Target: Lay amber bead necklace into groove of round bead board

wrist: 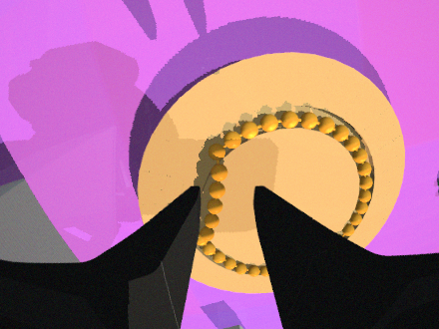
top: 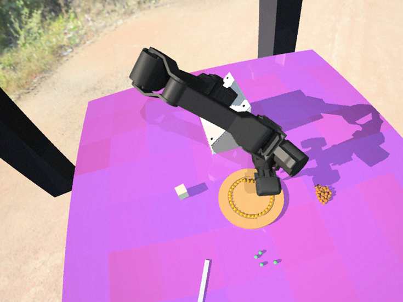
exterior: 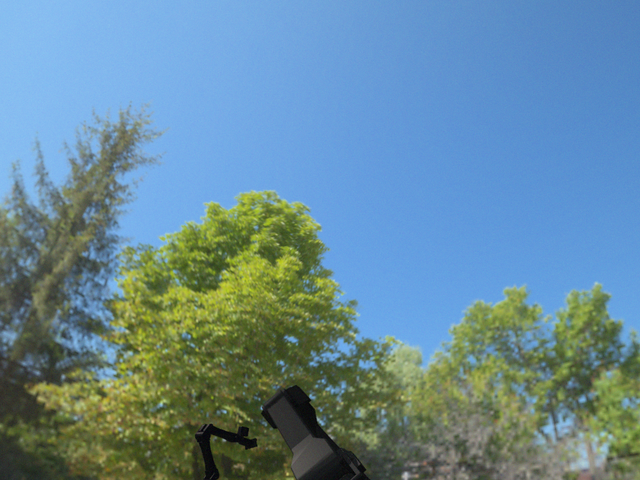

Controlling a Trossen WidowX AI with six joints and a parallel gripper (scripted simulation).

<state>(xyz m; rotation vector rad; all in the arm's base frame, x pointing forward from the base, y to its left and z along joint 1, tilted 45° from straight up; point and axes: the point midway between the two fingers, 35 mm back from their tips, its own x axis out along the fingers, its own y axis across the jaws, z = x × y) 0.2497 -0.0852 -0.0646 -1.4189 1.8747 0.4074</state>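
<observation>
Now: gripper tip 50 mm to the left of the round tan bead board, 30 mm short of it and 30 mm above it. Round my gripper tip: small cream cube 240 mm to the right, 70 mm behind, 30 mm below; then white bar 270 mm to the right, 200 mm ahead, 40 mm below.
</observation>
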